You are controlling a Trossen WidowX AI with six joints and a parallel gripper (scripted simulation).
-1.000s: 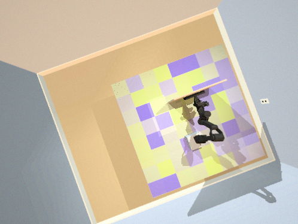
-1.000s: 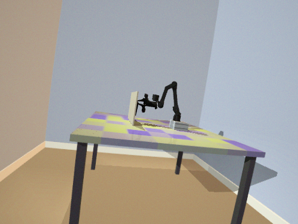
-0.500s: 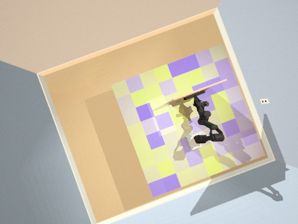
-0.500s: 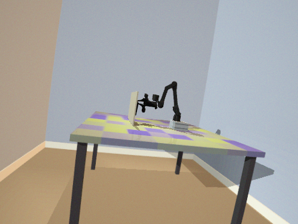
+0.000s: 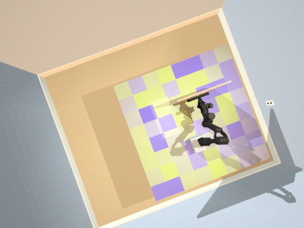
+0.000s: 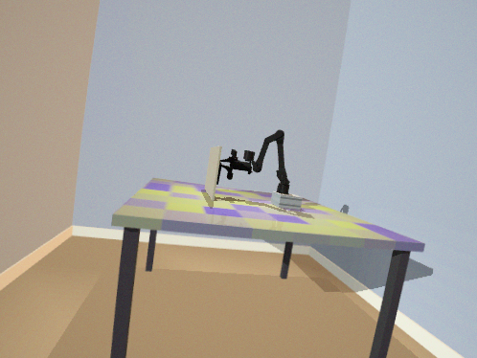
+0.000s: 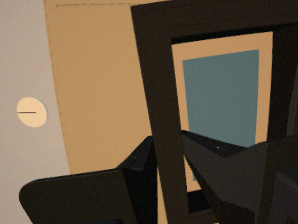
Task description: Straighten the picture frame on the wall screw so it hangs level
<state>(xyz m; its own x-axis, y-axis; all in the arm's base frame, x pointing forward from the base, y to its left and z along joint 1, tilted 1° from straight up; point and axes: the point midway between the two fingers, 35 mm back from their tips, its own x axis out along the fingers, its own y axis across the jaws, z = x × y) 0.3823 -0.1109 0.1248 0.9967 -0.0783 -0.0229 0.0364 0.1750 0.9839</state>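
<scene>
Right now the picture frame is 5 cm below my gripper tip, 1 cm to the right of it and 1 cm ahead of it. Round my gripper tip: wall panel: 6 cm below, 2 cm to the right, 2 cm ahead.
</scene>
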